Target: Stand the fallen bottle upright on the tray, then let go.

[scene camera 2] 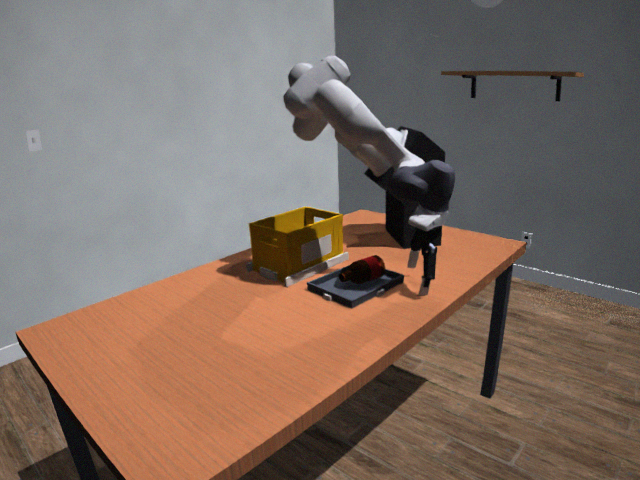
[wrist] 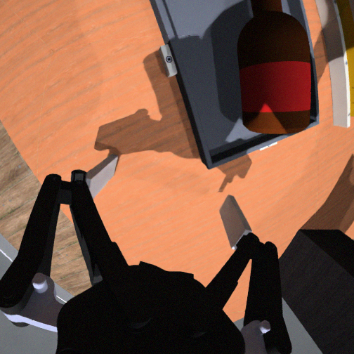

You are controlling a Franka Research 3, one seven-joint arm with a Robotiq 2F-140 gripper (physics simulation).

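A brown bottle with a red label (scene camera 2: 368,268) (wrist: 275,86) lies on its side in the dark grey tray (scene camera 2: 330,295) (wrist: 192,112). In the scene view its neck points left and its base is at the tray's right end, towards the gripper. In the wrist view the neck runs out of the top edge. My gripper (scene camera 2: 419,273) (wrist: 171,184) is wide open and empty, low over the table beside the tray's right end, at the bottle's base end. It is apart from the bottle and the tray.
A yellow crate (scene camera 2: 294,248) (wrist: 351,60) with pale strips at its foot stands behind and left of the tray on the wooden table (scene camera 2: 196,372) (wrist: 60,90). The robot's black base block (scene camera 2: 397,219) (wrist: 320,280) stands at the table's back. A wall shelf (scene camera 2: 511,73) hangs at the right.
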